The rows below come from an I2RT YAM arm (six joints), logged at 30 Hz.
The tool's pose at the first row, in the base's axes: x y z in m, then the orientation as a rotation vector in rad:
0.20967, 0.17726, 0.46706, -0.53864, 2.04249, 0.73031
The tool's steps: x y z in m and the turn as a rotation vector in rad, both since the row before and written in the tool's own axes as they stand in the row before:
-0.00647, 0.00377, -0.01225, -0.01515, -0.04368, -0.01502
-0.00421, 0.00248, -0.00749, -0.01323, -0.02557, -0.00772
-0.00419, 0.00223, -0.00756, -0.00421, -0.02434, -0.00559
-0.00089, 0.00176, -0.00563, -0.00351, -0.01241, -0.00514
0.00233, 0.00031, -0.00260, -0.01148, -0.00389, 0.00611
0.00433, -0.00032, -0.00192, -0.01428, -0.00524, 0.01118
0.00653, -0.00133, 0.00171, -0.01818, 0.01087, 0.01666
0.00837, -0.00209, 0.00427, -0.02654, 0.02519, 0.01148
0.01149, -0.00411, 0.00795, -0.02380, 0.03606, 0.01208
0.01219, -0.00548, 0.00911, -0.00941, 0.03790, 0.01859
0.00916, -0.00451, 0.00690, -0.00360, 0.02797, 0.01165
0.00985, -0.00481, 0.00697, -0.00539, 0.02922, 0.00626
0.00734, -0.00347, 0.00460, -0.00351, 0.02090, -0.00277
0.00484, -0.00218, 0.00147, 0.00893, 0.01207, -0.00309
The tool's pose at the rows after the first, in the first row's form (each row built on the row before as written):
0.20348, 0.17243, 0.47908, -0.54161, 1.99196, 0.74297
0.19944, 0.16941, 0.48646, -0.54475, 1.96158, 0.75527
0.19536, 0.16600, 0.49363, -0.54098, 1.93570, 0.75936
0.19115, 0.16334, 0.49691, -0.54200, 1.92119, 0.76131
0.18832, 0.16161, 0.49579, -0.54155, 1.91675, 0.77720
0.18545, 0.15983, 0.49245, -0.53747, 1.91219, 0.79930
0.18447, 0.15995, 0.48564, -0.53863, 1.92327, 0.82674
0.18452, 0.16145, 0.47613, -0.55688, 1.94237, 0.85760
0.18620, 0.16430, 0.46195, -0.57881, 1.97223, 0.88484
0.18850, 0.16708, 0.44618, -0.58744, 2.01143, 0.90104
0.19003, 0.16885, 0.43408, -0.59391, 2.04057, 0.90820
0.19106, 0.17030, 0.42121, -0.60731, 2.06770, 0.91388
0.19124, 0.17087, 0.41190, -0.62390, 2.08374, 0.91335
0.19051, 0.17003, 0.40651, -0.62924, 2.09592, 0.90015

